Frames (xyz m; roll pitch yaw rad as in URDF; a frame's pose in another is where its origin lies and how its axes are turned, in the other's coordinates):
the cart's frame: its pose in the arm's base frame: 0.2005 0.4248 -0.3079 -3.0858 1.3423 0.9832
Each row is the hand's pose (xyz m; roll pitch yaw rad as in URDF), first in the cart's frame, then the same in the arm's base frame.
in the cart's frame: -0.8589 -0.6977 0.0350 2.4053 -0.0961 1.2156
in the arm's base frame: -0.4866 0.6533 0.5296 -2.0994 0.3797 -0.6583
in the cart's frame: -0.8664 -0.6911 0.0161 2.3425 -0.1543 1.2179
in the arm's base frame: -0.4712 0.6627 0.5411 -2.1852 0.3888 -0.7203
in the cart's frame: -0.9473 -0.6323 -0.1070 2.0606 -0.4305 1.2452
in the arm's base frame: -0.3622 0.7081 0.6470 -2.5752 0.3989 -1.0207
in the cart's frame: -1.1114 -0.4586 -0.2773 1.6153 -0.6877 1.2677
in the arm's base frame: -0.1440 0.7057 0.8431 -3.1159 0.3871 -1.2998
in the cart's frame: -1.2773 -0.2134 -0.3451 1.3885 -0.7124 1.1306
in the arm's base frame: 0.0713 0.5804 1.0169 2.8370 0.4899 -1.3351
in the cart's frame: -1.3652 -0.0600 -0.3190 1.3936 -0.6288 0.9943
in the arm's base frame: 0.1678 0.4517 1.0947 2.7985 0.6077 -1.2563
